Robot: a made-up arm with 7 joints. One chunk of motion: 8 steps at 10 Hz.
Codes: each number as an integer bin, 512 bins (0 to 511) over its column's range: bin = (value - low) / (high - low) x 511, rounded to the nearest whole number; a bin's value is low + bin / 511 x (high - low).
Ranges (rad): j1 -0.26..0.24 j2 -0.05..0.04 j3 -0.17..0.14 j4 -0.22..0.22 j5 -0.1..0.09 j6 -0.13..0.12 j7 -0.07..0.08
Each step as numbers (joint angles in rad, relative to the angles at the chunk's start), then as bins.
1 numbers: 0.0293 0.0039 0.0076 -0.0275 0.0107 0.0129 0.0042
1 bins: 296 306 293 224 298 292 253
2 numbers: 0.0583 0.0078 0.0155 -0.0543 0.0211 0.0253 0.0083
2 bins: 325 328 306 192 326 317 267
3 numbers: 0.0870 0.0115 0.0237 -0.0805 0.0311 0.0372 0.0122
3 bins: 355 349 319 162 353 342 280
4 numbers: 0.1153 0.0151 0.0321 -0.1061 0.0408 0.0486 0.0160
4 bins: 384 370 333 132 379 365 293
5 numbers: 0.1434 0.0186 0.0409 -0.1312 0.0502 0.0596 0.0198
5 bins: 412 389 348 103 404 388 306
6 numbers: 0.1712 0.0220 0.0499 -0.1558 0.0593 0.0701 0.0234
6 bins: 441 409 362 75 428 409 318
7 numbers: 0.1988 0.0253 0.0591 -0.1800 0.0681 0.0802 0.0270
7 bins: 469 428 378 46 452 430 330
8 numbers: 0.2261 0.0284 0.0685 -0.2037 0.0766 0.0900 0.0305
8 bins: 497 445 393 19 475 450 342
